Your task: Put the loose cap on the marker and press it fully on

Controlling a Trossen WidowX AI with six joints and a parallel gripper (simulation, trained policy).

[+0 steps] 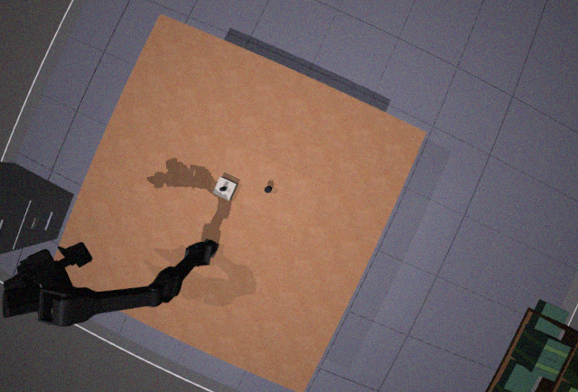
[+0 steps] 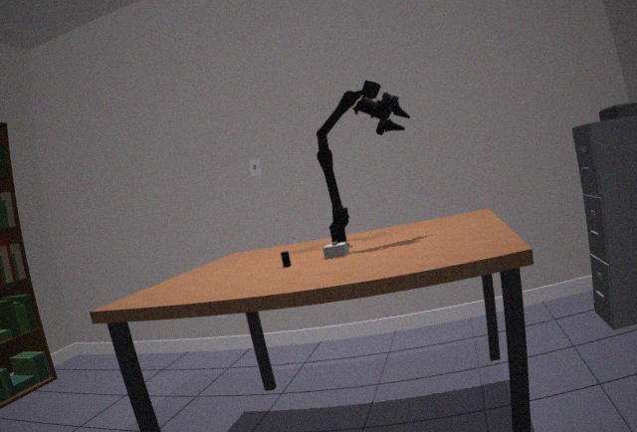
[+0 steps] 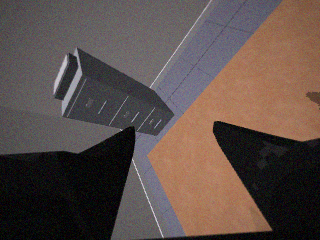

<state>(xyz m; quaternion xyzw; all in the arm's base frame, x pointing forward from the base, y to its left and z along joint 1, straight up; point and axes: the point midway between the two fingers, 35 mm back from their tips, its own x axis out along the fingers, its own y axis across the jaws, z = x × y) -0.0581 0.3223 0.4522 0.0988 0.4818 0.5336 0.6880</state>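
Now: the black marker cap 400 mm ahead of my gripper tip, 480 mm to the right of it and 410 mm below it. The rest, counted from my gripper tip: holder block: 330 mm ahead, 310 mm to the right, 410 mm below; dark marker: 330 mm ahead, 310 mm to the right, 360 mm below.
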